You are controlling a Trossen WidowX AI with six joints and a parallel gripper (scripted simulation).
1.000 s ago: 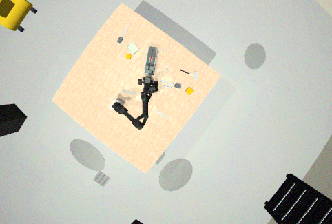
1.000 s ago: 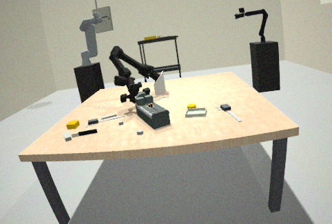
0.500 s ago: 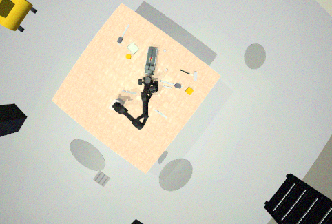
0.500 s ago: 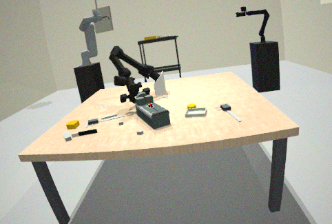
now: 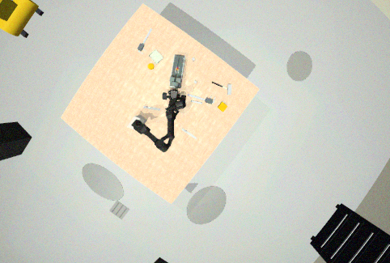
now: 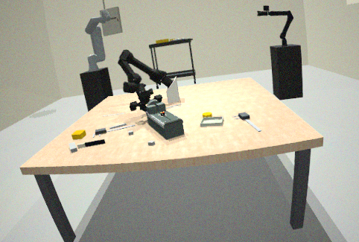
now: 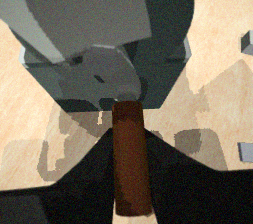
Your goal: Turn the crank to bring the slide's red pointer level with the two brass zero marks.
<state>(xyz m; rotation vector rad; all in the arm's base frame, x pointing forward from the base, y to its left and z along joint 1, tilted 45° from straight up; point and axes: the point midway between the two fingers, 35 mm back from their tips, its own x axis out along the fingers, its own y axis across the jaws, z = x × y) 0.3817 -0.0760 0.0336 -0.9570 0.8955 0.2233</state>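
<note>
The crank is 4 cm above my gripper tip. From my gripper tip the other things lie so: red pointer 15 cm ahead, 10 cm to the left, 5 cm above; brown crank handle 1 cm behind, 1 cm to the right, 3 cm above; yellow disc 2 cm ahead, 30 cm to the left, 3 cm below.
</note>
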